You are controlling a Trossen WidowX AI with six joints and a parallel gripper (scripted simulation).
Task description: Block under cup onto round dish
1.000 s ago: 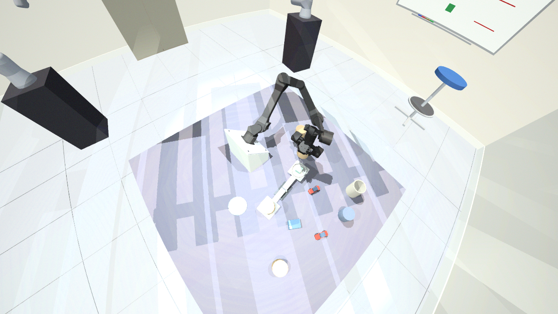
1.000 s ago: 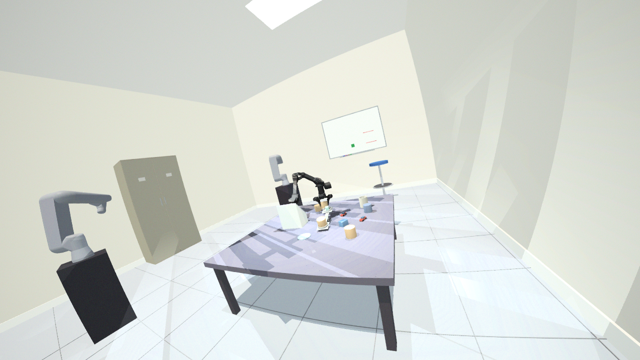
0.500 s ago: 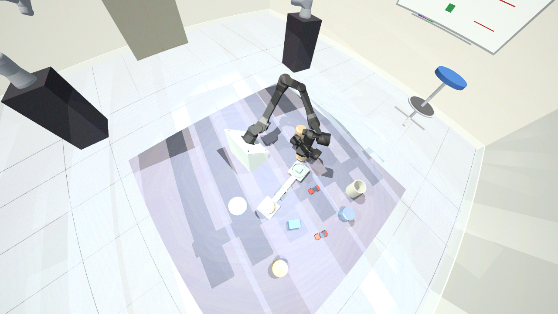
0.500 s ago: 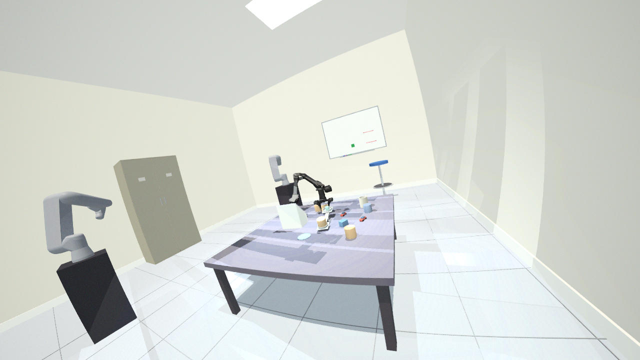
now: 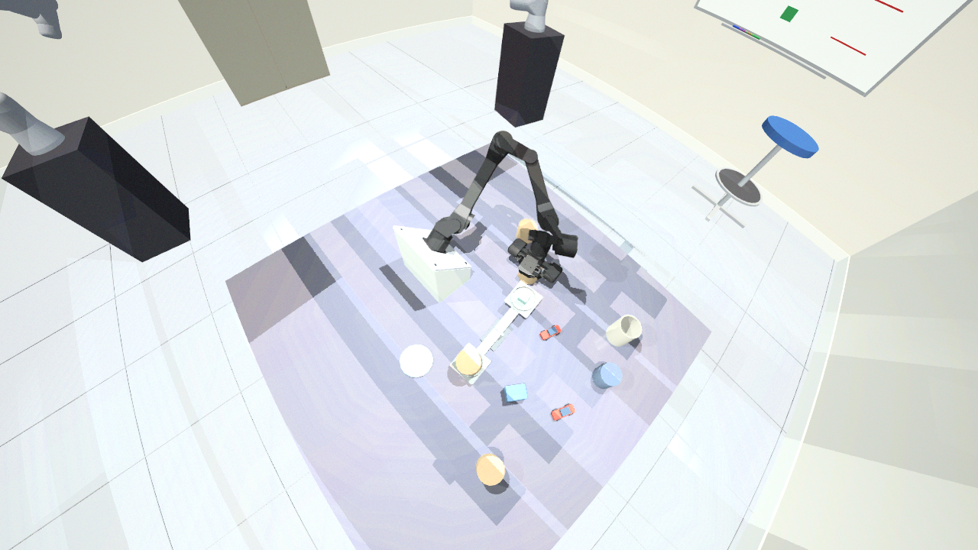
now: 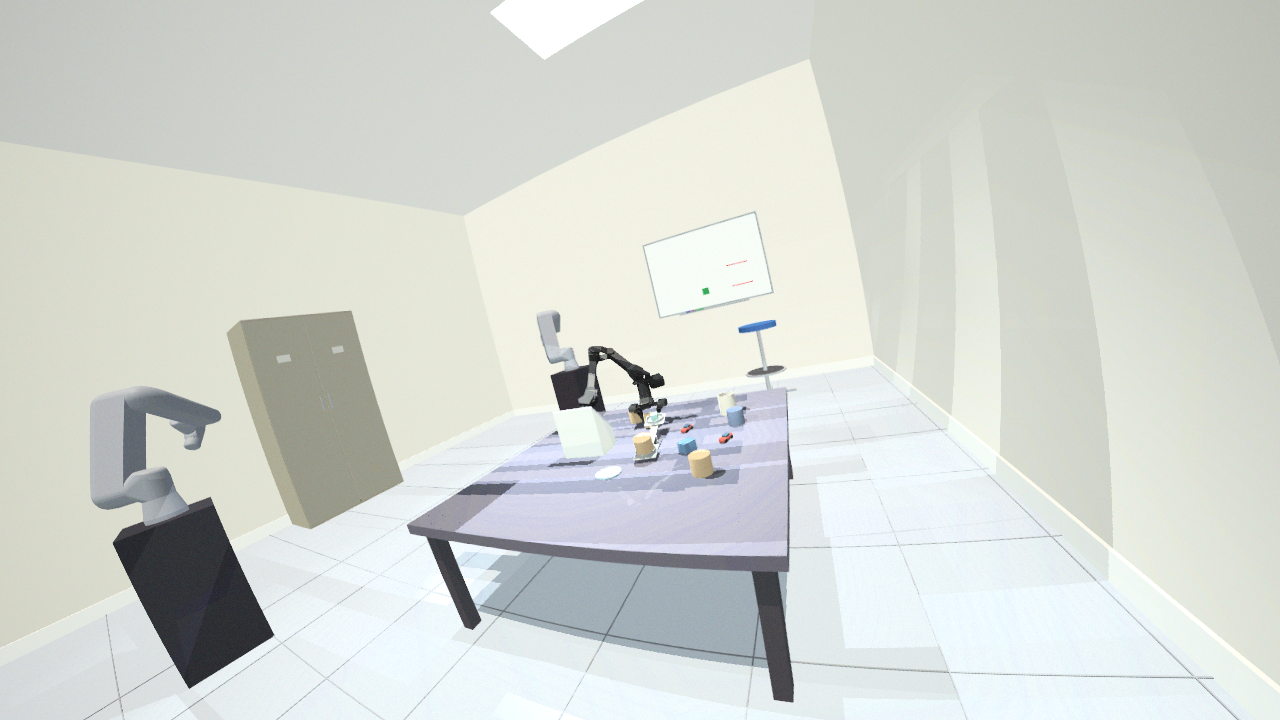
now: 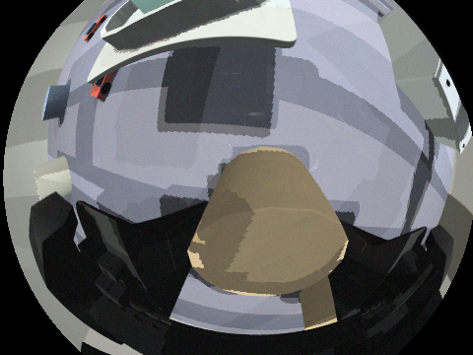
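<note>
My gripper tip is 60 mm short of the round dish, 480 mm to the left of it and 20 mm above it. From my gripper tip the other things lie so: blue block (300 mm ahead, 280 mm to the right, 10 mm below); balance (120 mm ahead, 220 mm to the right, 10 mm above); blue cylinder (410 mm ahead, 20 mm to the right, 10 mm above).
</note>
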